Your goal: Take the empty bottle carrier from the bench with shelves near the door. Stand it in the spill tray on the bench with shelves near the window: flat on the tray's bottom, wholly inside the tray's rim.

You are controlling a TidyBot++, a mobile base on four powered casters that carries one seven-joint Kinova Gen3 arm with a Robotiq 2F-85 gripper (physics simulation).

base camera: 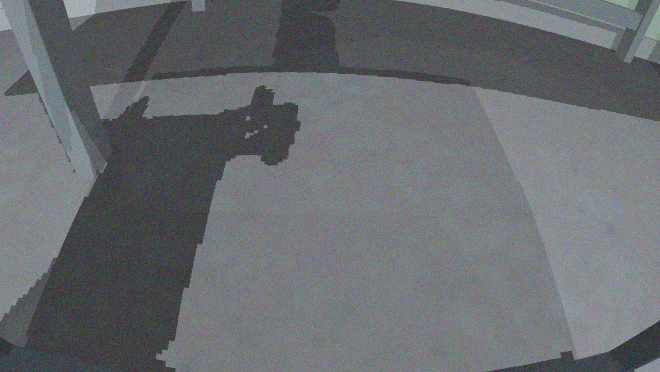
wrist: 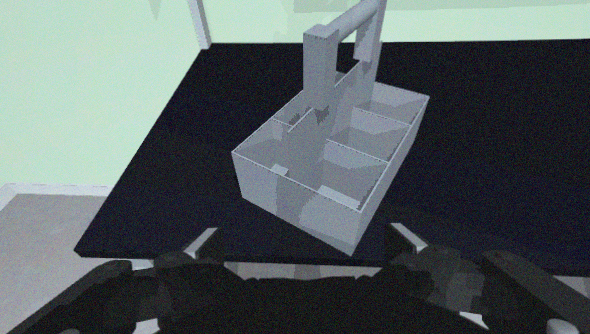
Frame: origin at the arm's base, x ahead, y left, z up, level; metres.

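Seen in the pictures: gripper, fingertip midpoint: [wrist: 303, 243].
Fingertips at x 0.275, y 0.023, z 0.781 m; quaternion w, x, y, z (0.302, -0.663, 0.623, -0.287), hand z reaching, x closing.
Pixels of each thing's top centre, then the offset from my fingertips to it. "spot": a spot on its surface instead. Level surfaces: height alone.
- grey bottle carrier, top centre: [wrist: 351, 9] dx +0.312, dy -0.050, dz +0.016 m
- black bench top, surface height: dz -0.264 m
- bench leg, surface spot: [base camera: 62, 115] spot: dx +0.157, dy +0.304, dz -1.064 m
The grey bottle carrier [wrist: 300, 215] stands upright on the black bench top [wrist: 165, 200] in the wrist view, turned at an angle, with its near corner close to the bench's front edge. Its compartments are empty. Its handle bar [wrist: 352, 20] runs between two posts at the top of the view. My gripper [wrist: 303, 243] is open, its fingers apart at the bottom of the wrist view on the near side of the carrier, with nothing between them. The spill tray does not show in either view.
A bench leg [base camera: 62, 115] stands at the left in the base camera view, with the arm's shadow on the floor beside it. A shelf upright [wrist: 200, 25] rises at the bench's back left corner, before the pale green wall [wrist: 75, 90].
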